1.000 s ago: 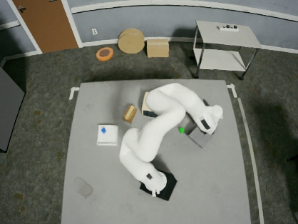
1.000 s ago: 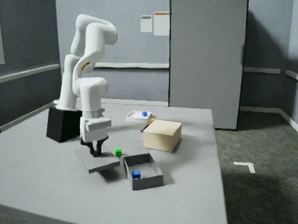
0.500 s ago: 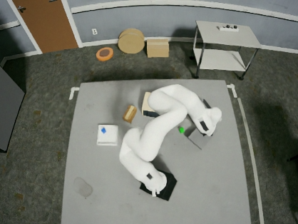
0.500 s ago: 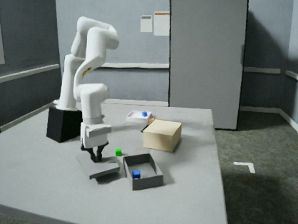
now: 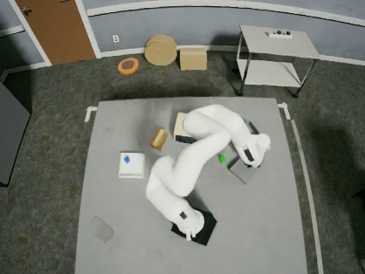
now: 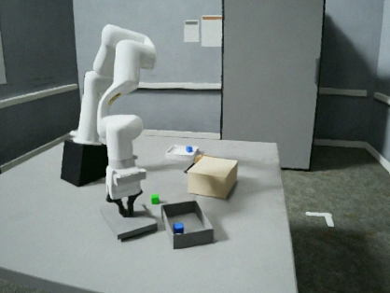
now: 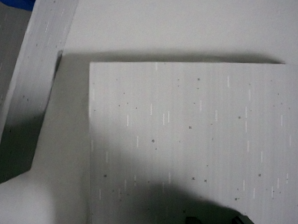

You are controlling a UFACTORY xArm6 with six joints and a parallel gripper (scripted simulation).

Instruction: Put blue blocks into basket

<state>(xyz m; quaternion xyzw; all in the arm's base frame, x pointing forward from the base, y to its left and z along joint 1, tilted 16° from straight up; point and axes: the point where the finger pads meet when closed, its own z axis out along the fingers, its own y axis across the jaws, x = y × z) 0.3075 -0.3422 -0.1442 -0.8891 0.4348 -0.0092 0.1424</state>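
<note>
My hand is 20 cm short of the metal box, 2 cm to the left of it and 2 cm above it. From my hand the other things lie so: lid (3 cm below); dark-rimmed drawer (31 cm to the left, 24 cm ahead, 1 cm below); green block (14 cm to the left, 6 cm ahead, 4 cm below).
</note>
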